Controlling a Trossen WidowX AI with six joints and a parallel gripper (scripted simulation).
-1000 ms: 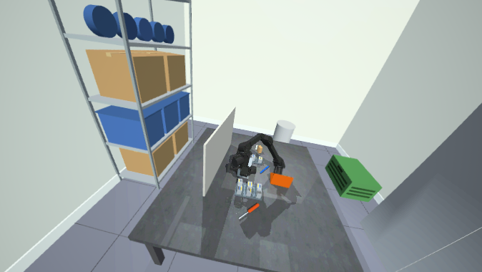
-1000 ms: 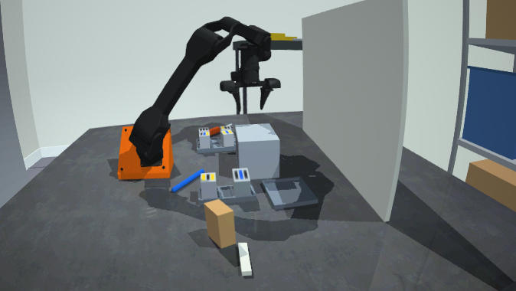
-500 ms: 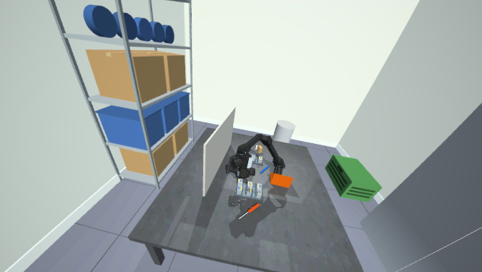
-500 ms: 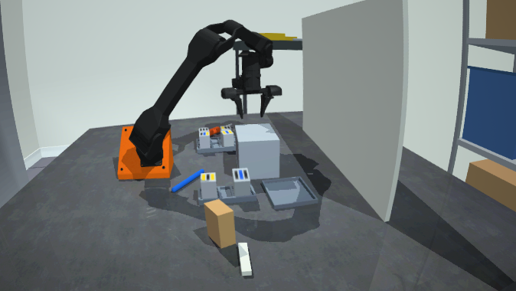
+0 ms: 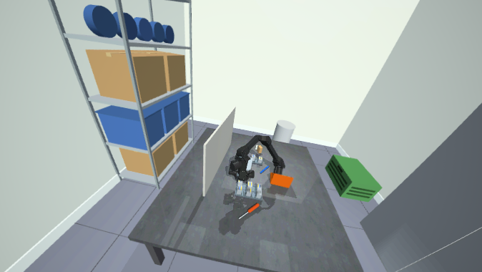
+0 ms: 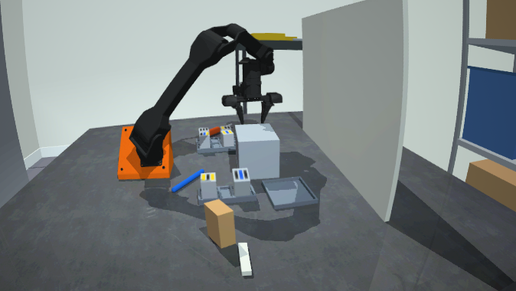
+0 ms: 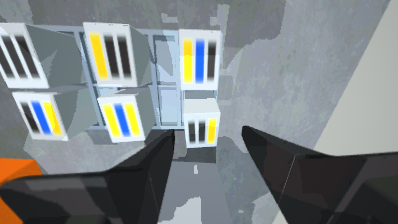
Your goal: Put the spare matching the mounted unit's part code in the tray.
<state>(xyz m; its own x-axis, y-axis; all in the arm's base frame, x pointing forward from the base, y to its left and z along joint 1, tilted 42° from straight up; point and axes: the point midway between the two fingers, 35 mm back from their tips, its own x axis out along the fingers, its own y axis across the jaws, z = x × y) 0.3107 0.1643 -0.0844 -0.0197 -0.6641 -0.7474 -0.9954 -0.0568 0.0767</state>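
My gripper tip is 1 cm to the left of the grey spare and 2 cm above it. Also, from my gripper tip: tall white panel: 21 cm ahead, 19 cm to the right, 15 cm above; grey mounted unit: 2 cm behind, 17 cm to the right, 2 cm below; rack: 8 cm behind, 3 cm to the left, 6 cm below.
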